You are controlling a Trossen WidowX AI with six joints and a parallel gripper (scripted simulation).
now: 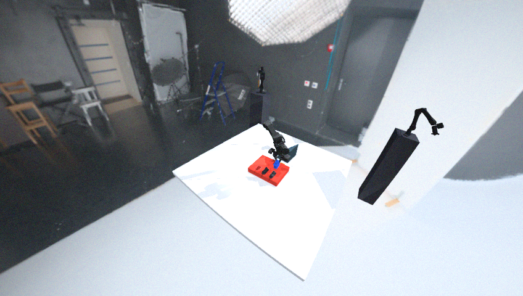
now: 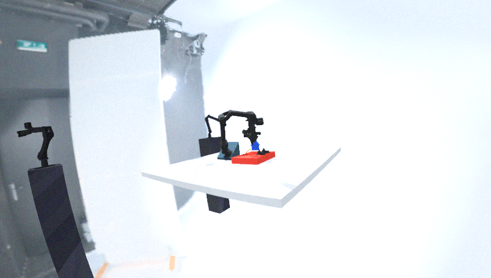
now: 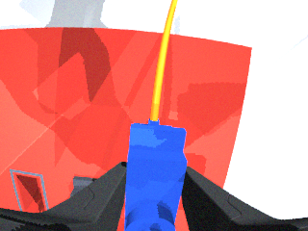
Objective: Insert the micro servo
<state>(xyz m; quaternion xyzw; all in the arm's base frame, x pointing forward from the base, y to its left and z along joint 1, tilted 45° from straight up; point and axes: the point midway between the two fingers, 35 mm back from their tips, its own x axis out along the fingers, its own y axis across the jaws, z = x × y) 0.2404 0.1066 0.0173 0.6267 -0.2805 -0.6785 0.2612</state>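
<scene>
Right now the red deck is 10 mm behind my gripper tip, 60 mm to the right of it and 100 mm below it.
</scene>
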